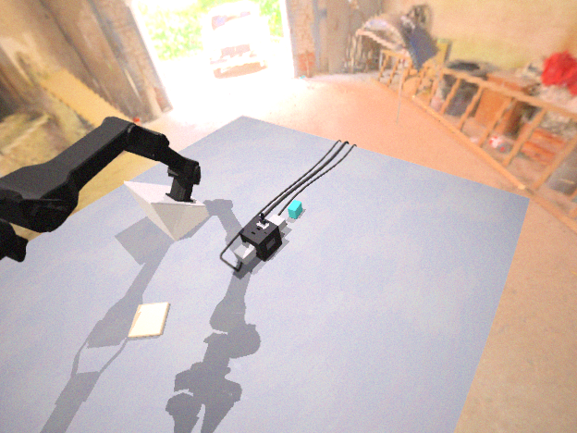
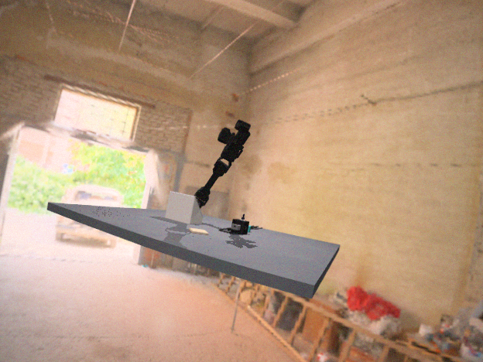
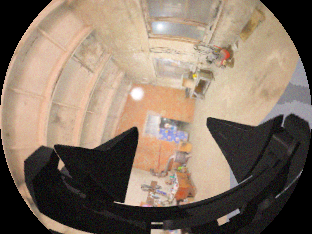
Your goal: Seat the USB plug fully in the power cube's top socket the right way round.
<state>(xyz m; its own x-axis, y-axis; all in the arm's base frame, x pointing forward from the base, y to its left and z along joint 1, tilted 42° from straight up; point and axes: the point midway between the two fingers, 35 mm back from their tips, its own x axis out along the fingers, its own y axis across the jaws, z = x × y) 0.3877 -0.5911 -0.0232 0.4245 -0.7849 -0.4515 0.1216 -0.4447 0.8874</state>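
The USB plug lies 110 mm behind my gripper tip, 550 mm to the left of it and 360 mm below it. Round my gripper tip: cream flat tile: 200 mm behind, 200 mm to the left, 450 mm below; teal block: 110 mm behind, 690 mm to the left, 440 mm below.
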